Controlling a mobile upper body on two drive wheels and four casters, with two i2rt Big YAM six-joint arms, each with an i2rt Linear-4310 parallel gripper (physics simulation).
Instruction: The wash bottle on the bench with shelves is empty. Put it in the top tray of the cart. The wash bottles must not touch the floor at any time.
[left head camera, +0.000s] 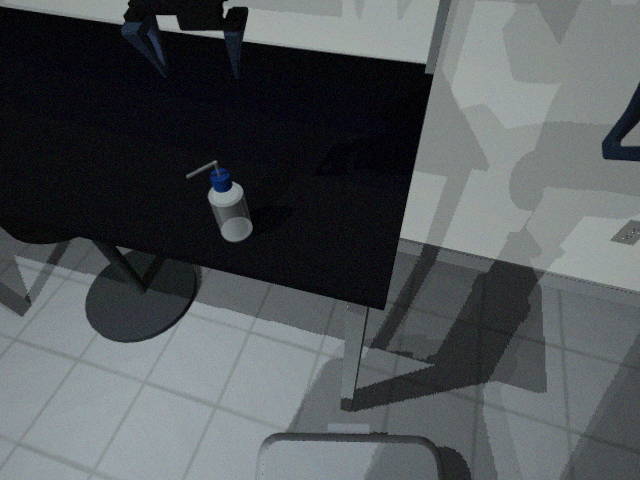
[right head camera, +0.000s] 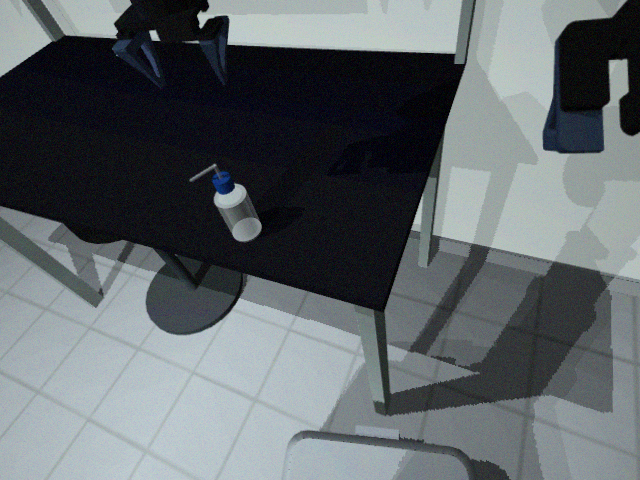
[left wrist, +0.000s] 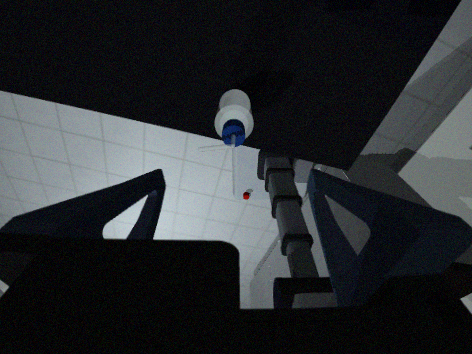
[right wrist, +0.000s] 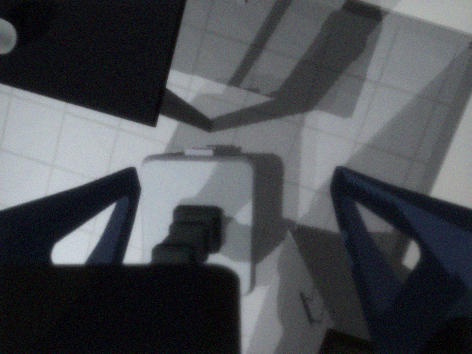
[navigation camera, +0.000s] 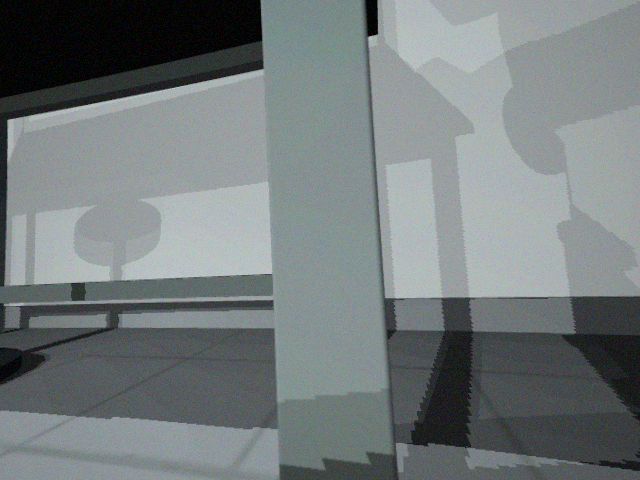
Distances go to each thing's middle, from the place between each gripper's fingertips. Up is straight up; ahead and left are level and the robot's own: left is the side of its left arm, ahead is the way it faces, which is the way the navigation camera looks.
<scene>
Right now the white wash bottle with blue cap (left head camera: 227, 200) is 45 cm to the left of my right hand, 28 cm below it and 20 cm ahead of it.
The white wash bottle with blue cap is 200 mm below my left hand, 40 mm behind it and 10 mm to the left of it.
</scene>
